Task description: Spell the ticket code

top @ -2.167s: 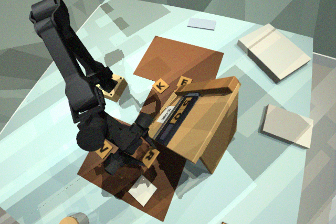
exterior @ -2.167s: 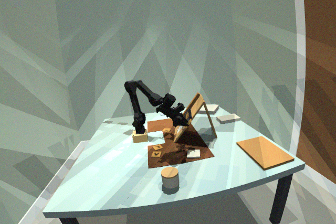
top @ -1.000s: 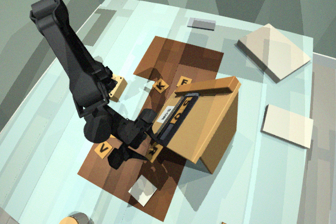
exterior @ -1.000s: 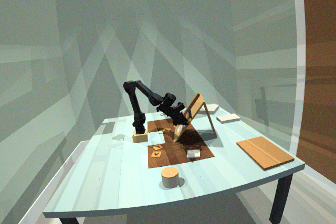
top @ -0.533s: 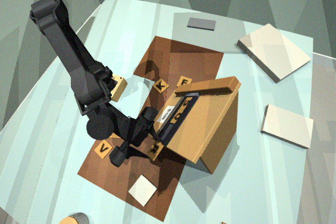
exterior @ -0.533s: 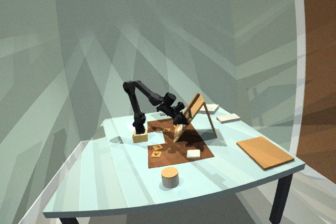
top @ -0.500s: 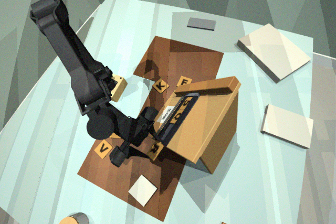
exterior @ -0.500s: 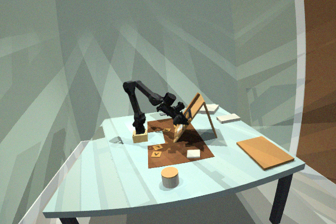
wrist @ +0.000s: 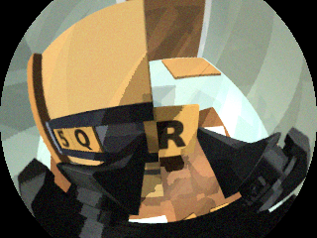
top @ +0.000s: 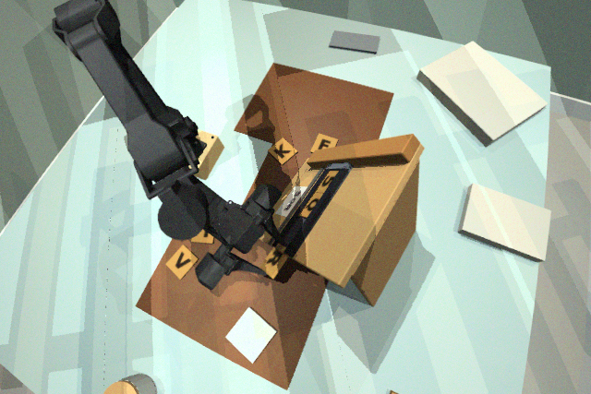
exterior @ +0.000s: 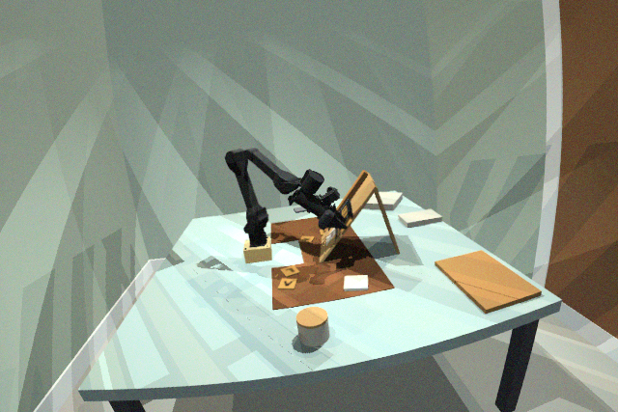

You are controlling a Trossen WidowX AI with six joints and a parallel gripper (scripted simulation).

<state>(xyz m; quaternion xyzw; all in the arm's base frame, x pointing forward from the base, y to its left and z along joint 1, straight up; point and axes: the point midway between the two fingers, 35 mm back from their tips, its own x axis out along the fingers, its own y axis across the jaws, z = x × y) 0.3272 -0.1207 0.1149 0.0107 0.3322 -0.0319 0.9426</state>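
Right now my gripper tip is 1 cm short of the q tile and 12 cm to the right of it. Also, from my gripper tip: white ticket: 5 cm behind, 13 cm to the left, 9 cm below; then r tile: right at my gripper tip; then s tile: 1 cm ahead, 17 cm to the left.
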